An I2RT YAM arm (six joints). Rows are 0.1 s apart.
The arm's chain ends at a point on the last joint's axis. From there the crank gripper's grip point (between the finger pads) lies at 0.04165 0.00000 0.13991 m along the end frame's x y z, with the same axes.
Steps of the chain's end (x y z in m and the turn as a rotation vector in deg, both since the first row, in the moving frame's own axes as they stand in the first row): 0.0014 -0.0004 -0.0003 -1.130 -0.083 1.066; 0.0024 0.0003 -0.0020 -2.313 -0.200 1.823; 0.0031 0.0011 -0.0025 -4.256 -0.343 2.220; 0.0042 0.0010 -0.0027 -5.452 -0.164 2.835; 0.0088 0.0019 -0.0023 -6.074 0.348 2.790
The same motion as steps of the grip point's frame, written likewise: 0.0012 0.0031 -0.0003 -1.130 -0.083 1.066; 0.0018 0.0073 -0.0020 -2.313 -0.200 1.823; 0.0020 0.0131 -0.0027 -4.256 -0.343 2.220; 0.0034 0.0163 -0.0033 -5.452 -0.164 2.835; 0.0092 0.0187 -0.0034 -6.074 0.348 2.790
